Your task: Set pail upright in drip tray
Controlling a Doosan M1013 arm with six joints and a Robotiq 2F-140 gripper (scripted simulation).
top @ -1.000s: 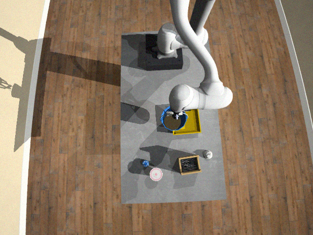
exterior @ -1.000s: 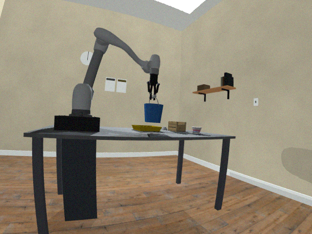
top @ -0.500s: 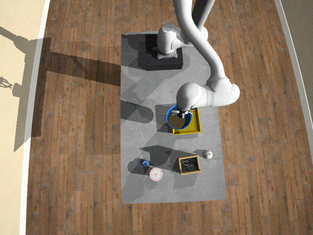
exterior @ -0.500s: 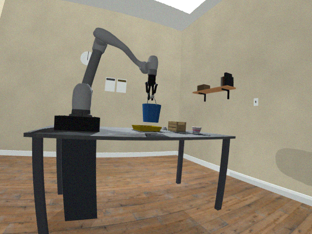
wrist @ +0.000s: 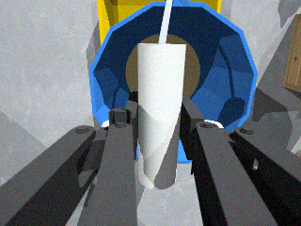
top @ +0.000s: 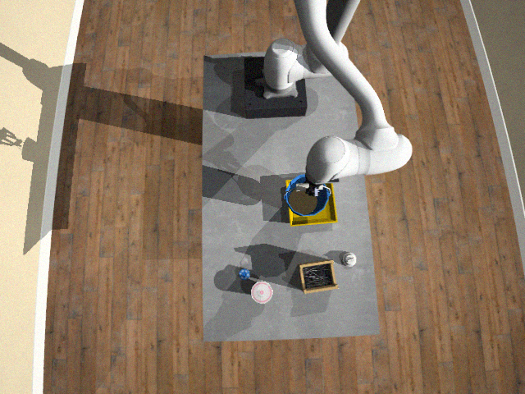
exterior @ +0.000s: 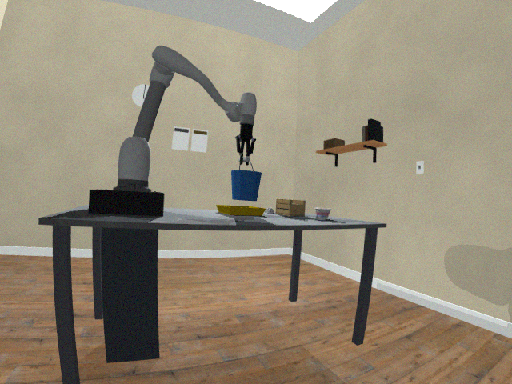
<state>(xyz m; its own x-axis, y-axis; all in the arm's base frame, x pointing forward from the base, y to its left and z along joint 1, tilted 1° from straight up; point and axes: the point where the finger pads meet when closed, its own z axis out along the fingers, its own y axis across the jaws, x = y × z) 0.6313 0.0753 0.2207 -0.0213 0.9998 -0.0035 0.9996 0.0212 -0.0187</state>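
My gripper is now 10 mm short of the blue pail and 100 mm above it. The rest, counted from my hand: pail handle 10 mm ahead, 30 mm below; yellow drip tray 10 mm ahead, 50 mm to the left, 320 mm below; small white jar 310 mm ahead, 220 mm to the left, 320 mm below.
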